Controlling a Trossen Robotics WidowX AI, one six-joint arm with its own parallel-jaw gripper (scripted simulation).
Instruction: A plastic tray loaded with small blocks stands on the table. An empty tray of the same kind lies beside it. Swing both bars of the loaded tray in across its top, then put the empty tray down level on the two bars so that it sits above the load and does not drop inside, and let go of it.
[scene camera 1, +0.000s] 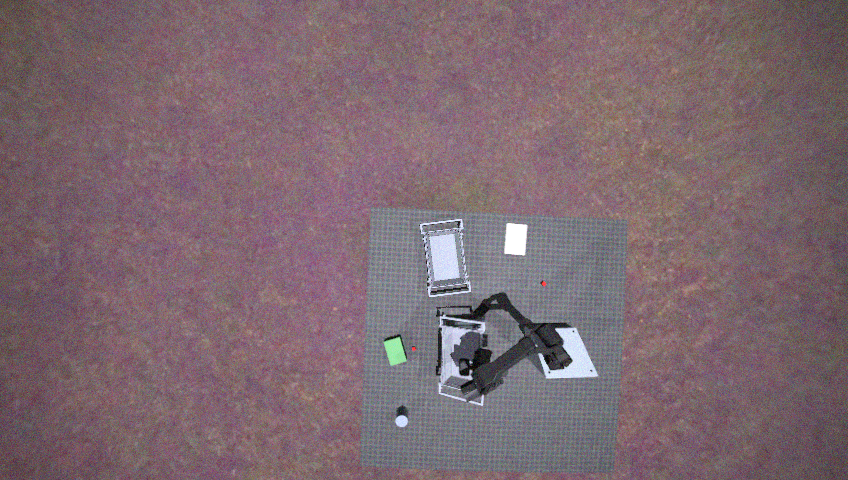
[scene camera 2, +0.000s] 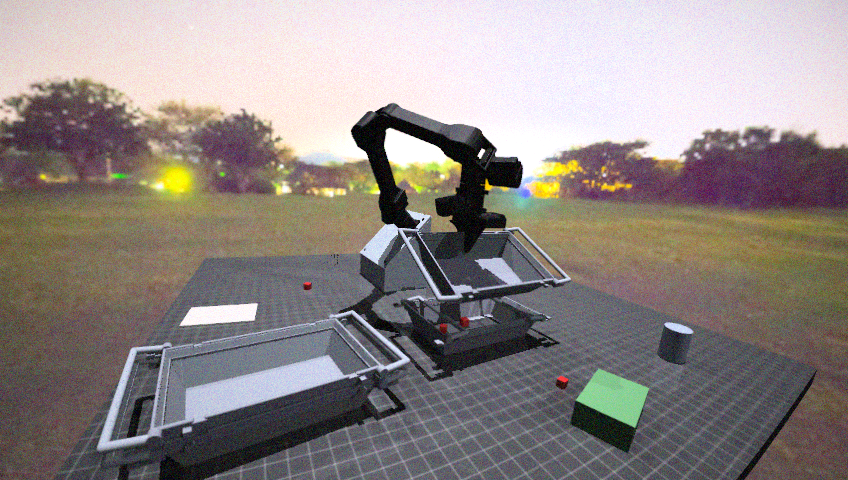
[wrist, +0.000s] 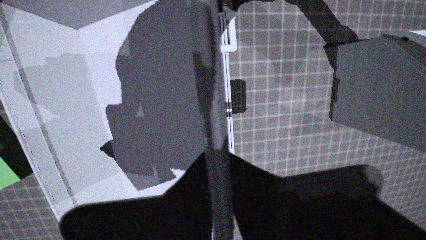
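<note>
Grey tray (scene camera 1: 457, 343), visible from the wrist as well, the tray (wrist: 107, 107). White slab (scene camera 2: 216, 315); in the wrist view the slab is out of frame. Green block (scene camera 2: 609, 407). My gripper (scene camera 2: 465, 252) (wrist: 214, 156) is visible from both the scene and the wrist.
</note>
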